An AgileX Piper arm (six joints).
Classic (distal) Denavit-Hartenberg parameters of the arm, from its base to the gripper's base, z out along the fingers. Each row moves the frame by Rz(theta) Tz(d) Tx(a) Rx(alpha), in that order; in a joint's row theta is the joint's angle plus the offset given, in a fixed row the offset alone. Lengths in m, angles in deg.
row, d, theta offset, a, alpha
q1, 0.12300, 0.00, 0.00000, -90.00
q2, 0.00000, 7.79, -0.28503, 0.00
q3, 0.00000, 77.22, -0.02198, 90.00
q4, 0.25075, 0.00, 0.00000, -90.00
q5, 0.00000, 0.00, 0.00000, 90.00
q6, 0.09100, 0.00, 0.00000, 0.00
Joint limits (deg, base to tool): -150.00..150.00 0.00..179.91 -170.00..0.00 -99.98..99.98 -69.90..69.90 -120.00..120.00
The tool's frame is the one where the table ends.
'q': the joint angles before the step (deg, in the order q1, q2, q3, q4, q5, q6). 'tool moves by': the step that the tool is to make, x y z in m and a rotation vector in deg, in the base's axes. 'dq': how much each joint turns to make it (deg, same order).
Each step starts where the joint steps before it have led.
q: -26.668, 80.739, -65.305, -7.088, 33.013, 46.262
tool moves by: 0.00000, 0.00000, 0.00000, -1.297, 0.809, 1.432
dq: 0.000, 0.000, 0.000, 0.000, 0.000, -2.094
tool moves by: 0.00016, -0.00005, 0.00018, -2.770, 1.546, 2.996
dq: 0.000, -0.001, 0.000, 0.000, -0.155, -4.360
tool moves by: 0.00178, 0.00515, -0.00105, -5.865, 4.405, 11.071
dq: 0.123, 0.000, 0.001, 5.543, 0.601, -17.454
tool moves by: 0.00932, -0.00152, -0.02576, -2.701, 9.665, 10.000
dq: -0.001, 4.037, -0.001, 3.072, 3.438, -14.429
